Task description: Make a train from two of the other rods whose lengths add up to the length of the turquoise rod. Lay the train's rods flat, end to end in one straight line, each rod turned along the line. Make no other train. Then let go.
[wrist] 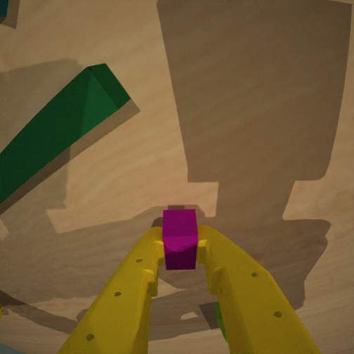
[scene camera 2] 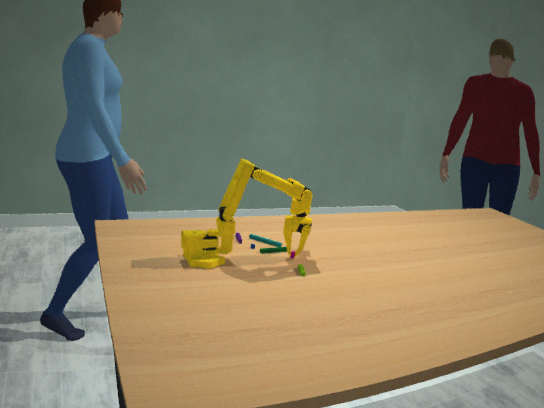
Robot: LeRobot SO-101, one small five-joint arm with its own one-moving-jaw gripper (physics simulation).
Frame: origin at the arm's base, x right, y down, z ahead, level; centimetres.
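Seen in the pictures: hand at its tool point: (scene camera 2: pixel 290 253); arm's base at its link origin: (scene camera 2: pixel 210 259).
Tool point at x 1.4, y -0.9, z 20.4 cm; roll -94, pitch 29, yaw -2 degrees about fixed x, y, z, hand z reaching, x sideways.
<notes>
Pixels of each thing's top centre, then the offset from my tool point to it. Level surfaces: height alone.
- short magenta rod at its top centre: (scene camera 2: pixel 292 252) dx +0.4, dy -0.5, dz +0.3 cm
- dark green rod at its top centre: (scene camera 2: pixel 274 248) dx -4.4, dy -0.1, dz -2.6 cm
- longer turquoise rod at its top centre: (scene camera 2: pixel 265 238) dx -11.7, dy -0.1, dz -2.4 cm
- light green rod at its top centre: (scene camera 2: pixel 301 268) dx +9.6, dy -0.1, dz -1.4 cm
- small blue rod at its top centre: (scene camera 2: pixel 252 244) dx -7.8, dy -0.1, dz -7.4 cm
- purple rod at its top centre: (scene camera 2: pixel 239 236) dx -14.7, dy -0.1, dz -8.9 cm
- wooden table at its surface level: dy +0.9 cm
My gripper (scene camera 2: pixel 293 253) (wrist: pixel 180 245) is shut on a short magenta rod (scene camera 2: pixel 292 255) (wrist: pixel 180 237), with the jaws on its two sides. The dark green rod (scene camera 2: pixel 273 250) (wrist: pixel 65 122) lies flat, its near end a little apart from the magenta rod, to the upper left in the wrist view. The longer turquoise rod (scene camera 2: pixel 265 240) lies behind the green rod; a corner of it (wrist: pixel 3 8) shows at the top left of the wrist view. How high the magenta rod is above the table is hard to tell.
A light green rod (scene camera 2: pixel 301 270) (wrist: pixel 221 322) lies in front of the gripper, partly behind a jaw in the wrist view. A small blue rod (scene camera 2: pixel 252 246) and a purple rod (scene camera 2: pixel 238 238) lie nearer the arm's base on the wooden table (scene camera 2: pixel 325 330).
</notes>
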